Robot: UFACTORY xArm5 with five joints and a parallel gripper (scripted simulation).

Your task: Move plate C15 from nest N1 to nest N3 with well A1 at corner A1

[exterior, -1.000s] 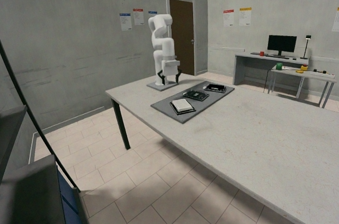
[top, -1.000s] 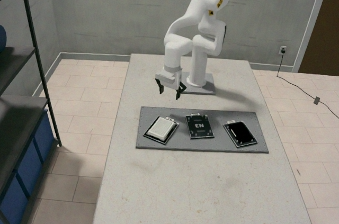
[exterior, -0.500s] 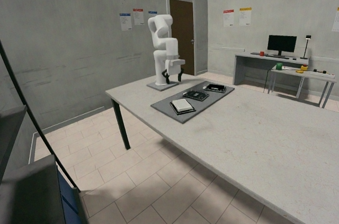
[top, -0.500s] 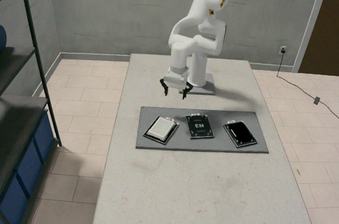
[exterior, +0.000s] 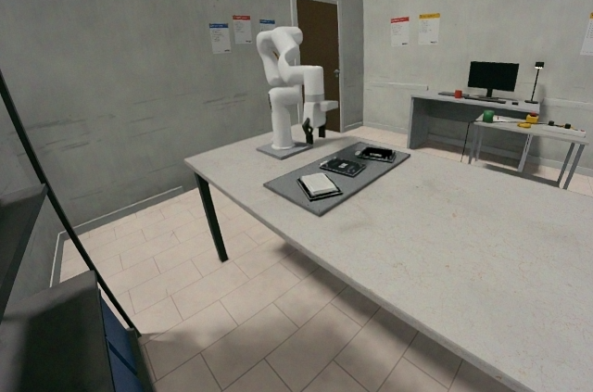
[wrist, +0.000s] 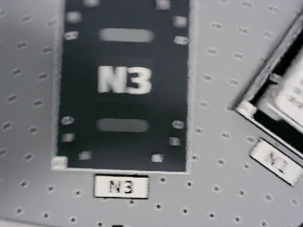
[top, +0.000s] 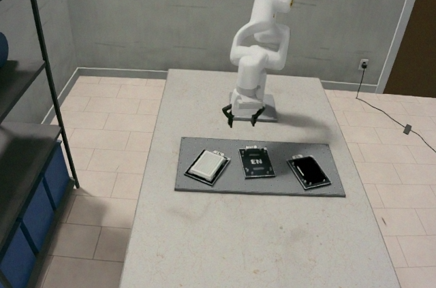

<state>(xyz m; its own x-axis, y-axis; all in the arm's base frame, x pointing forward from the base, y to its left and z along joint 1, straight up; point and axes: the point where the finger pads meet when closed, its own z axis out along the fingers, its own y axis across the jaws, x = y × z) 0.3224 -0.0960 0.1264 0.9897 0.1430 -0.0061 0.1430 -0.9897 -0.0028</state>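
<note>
Right now my hand is 130 mm to the left of the white plate, 120 mm short of it and 110 mm above it. The rest, counted from my hand: black plate: 270 mm to the left, 140 mm ahead, 110 mm below; nest N3: 130 mm below, 90 mm ahead, 60 mm to the left.
</note>
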